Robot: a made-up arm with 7 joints. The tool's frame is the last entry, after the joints.
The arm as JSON. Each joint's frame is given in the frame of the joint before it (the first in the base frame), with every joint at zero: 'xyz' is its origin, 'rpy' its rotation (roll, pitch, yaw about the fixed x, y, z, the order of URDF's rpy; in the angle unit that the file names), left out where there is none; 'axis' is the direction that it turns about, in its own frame. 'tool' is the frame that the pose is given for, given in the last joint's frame.
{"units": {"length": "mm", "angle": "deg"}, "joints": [
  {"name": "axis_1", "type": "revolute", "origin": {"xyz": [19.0, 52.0, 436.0]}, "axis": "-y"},
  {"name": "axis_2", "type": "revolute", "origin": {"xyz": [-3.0, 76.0, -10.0]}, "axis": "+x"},
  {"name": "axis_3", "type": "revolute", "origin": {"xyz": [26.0, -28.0, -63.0]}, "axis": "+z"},
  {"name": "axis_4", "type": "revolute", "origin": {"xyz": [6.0, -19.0, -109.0]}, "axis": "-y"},
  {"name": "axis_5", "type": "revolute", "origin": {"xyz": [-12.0, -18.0, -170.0]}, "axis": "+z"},
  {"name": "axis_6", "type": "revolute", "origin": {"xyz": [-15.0, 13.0, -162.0]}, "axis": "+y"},
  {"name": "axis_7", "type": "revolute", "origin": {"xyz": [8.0, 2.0, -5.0]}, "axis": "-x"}
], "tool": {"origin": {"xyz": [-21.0, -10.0, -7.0], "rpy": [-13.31, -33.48, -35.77]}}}
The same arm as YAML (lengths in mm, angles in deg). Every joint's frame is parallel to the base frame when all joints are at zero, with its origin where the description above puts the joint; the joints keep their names.
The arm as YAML. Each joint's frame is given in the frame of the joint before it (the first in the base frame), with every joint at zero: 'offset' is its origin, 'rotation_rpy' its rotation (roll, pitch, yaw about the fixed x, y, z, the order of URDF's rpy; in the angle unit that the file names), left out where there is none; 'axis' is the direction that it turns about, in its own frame. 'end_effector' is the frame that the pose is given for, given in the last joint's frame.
length_unit: mm
angle_unit: deg
chain:
  - id: axis_1
    offset: [19.0, 52.0, 436.0]
    axis: [0.0, -1.0, 0.0]
  - id: axis_2
    offset: [-3.0, 76.0, -10.0]
    axis: [1.0, 0.0, 0.0]
  - id: axis_3
    offset: [26.0, -28.0, -63.0]
    axis: [0.0, 0.0, 1.0]
  - id: axis_4
    offset: [6.0, -19.0, -109.0]
    axis: [0.0, -1.0, 0.0]
  - id: axis_5
    offset: [-12.0, -18.0, -170.0]
    axis: [0.0, 0.0, 1.0]
  - id: axis_6
    offset: [-15.0, 13.0, -162.0]
    axis: [0.0, 1.0, 0.0]
  - id: axis_7
    offset: [8.0, 2.0, -5.0]
    axis: [-1.0, 0.0, 0.0]
end_effector:
  offset: [-21.0, -10.0, -7.0]
  rotation_rpy: [-13.31, -33.48, -35.77]

